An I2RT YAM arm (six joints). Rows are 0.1 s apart.
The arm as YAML. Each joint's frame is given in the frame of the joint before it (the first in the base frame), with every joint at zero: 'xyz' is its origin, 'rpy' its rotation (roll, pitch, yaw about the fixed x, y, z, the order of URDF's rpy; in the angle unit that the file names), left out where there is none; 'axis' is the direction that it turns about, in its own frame. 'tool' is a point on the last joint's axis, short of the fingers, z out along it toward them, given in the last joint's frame.
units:
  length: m
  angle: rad
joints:
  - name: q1
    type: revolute
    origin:
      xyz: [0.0, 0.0, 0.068]
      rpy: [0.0, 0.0, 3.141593]
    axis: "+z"
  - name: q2
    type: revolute
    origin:
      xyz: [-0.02, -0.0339, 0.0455]
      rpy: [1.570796, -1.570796, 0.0]
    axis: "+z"
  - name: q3
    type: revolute
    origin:
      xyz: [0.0, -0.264, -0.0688]
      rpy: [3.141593, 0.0, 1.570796]
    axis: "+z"
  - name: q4
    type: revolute
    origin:
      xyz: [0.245, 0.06, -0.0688]
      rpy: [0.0, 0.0, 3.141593]
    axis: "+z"
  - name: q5
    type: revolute
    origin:
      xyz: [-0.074, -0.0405, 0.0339]
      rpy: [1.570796, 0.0, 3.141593]
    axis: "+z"
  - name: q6
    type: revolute
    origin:
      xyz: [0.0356, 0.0, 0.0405]
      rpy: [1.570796, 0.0, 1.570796]
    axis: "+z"
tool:
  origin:
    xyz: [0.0, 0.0, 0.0]
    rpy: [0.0, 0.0, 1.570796]
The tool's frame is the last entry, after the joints.
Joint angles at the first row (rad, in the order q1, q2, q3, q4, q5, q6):
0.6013, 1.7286, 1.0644, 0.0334, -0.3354, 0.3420
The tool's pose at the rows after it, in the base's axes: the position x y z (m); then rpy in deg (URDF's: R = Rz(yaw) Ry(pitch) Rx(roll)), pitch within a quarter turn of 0, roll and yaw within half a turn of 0:
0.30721 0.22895 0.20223 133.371 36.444 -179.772
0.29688 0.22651 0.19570 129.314 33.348 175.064
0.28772 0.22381 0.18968 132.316 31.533 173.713
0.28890 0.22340 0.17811 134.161 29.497 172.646
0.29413 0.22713 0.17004 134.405 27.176 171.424
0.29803 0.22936 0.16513 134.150 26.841 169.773
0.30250 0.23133 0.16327 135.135 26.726 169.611
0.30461 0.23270 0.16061 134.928 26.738 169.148
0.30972 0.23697 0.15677 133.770 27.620 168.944
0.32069 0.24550 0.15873 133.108 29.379 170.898
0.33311 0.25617 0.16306 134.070 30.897 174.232
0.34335 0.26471 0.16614 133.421 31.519 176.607
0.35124 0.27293 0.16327 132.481 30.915 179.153
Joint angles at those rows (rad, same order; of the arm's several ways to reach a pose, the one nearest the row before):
0.6063, 1.7552, 1.0763, 0.0428, -0.3768, 0.5122
0.6169, 1.7301, 1.0051, 0.1203, -0.3736, 0.6189
0.6310, 1.7097, 0.9728, 0.0895, -0.3132, 0.6493
0.6305, 1.7367, 0.9672, 0.0847, -0.2885, 0.6748
0.6304, 1.7771, 0.9877, 0.0831, -0.2870, 0.7107
0.6306, 1.8018, 0.9945, 0.1062, -0.2709, 0.7344
0.6290, 1.8221, 1.0174, 0.0908, -0.2582, 0.7332
0.6290, 1.8359, 1.0216, 0.1044, -0.2546, 0.7392
0.6297, 1.8653, 1.0338, 0.1447, -0.2591, 0.7367
0.6289, 1.9067, 1.0926, 0.1456, -0.2811, 0.6982
0.6305, 1.9527, 1.1806, 0.0971, -0.3009, 0.6434
0.6295, 1.9922, 1.2498, 0.0720, -0.3388, 0.6119
0.6301, 2.0378, 1.3065, 0.0541, -0.3907, 0.5917

